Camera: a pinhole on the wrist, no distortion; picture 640 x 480 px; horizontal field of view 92.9 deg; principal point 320.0 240.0 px. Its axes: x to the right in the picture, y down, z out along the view. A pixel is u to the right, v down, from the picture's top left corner.
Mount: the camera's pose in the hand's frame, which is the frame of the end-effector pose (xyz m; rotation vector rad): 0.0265 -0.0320 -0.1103 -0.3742 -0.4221 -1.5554
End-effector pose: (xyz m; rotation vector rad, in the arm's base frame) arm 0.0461 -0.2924 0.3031 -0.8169 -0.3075 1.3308
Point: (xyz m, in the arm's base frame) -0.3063 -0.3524 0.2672
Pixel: 222 124
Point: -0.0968 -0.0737 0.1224
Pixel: 127 465
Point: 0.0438 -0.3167 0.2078
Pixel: 68 140
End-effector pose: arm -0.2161 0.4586 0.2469 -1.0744 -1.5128 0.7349
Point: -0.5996 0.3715 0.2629
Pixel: 595 172
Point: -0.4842 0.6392 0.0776
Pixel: 345 294
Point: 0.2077 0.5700 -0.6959
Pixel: outside the picture
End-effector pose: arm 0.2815 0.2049 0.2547 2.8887 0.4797 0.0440
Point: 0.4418 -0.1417 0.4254
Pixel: outside the picture
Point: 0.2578 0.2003 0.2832
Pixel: 356 77
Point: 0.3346 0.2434 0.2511
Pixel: 444 360
